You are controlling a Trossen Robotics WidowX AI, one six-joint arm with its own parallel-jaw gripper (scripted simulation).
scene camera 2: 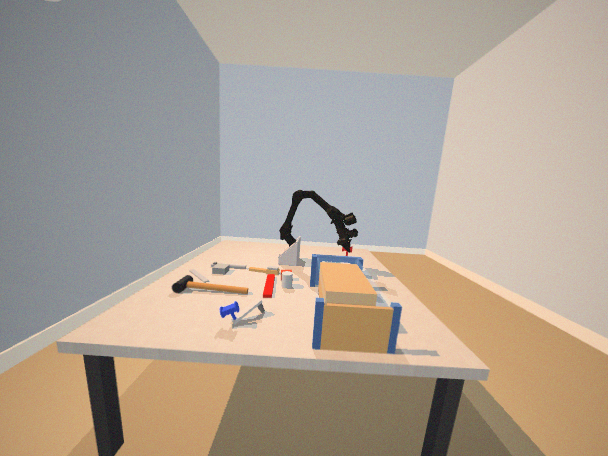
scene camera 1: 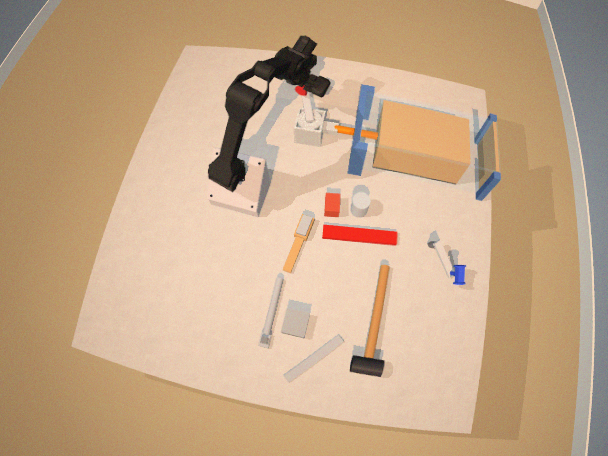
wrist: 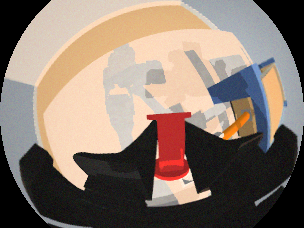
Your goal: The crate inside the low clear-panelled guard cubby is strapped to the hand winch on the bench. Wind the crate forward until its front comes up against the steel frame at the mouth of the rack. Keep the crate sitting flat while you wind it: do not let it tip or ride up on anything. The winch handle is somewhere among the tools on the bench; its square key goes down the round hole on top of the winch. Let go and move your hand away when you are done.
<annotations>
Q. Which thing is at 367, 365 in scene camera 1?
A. A hammer.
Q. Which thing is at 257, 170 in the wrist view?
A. The gripper.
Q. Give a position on a blue frame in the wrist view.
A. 246, 84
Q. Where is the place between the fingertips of the gripper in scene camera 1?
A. At 307, 85
</annotations>
